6 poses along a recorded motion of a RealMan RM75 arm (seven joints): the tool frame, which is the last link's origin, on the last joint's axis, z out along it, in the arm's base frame.
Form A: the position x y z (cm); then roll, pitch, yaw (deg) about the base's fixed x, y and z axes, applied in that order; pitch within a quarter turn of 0, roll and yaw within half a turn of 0.
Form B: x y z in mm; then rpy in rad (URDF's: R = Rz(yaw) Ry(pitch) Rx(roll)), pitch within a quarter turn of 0, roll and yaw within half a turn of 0. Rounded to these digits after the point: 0 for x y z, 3 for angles.
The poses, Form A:
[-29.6, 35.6, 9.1, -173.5, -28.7, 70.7]
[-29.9, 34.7, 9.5, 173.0, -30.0, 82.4]
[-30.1, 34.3, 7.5, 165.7, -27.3, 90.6]
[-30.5, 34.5, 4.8, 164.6, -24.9, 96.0]
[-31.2, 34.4, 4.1, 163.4, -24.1, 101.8]
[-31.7, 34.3, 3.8, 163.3, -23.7, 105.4]
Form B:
[-296, 356, 91, -3.028, -0.501, 1.234]
[-299, 347, 95, 3.019, -0.524, 1.438]
[-301, 343, 75, 2.892, -0.476, 1.581]
[-305, 345, 48, 2.873, -0.435, 1.676]
[-312, 344, 41, 2.852, -0.421, 1.777]
[-317, 343, 38, 2.850, -0.414, 1.840]

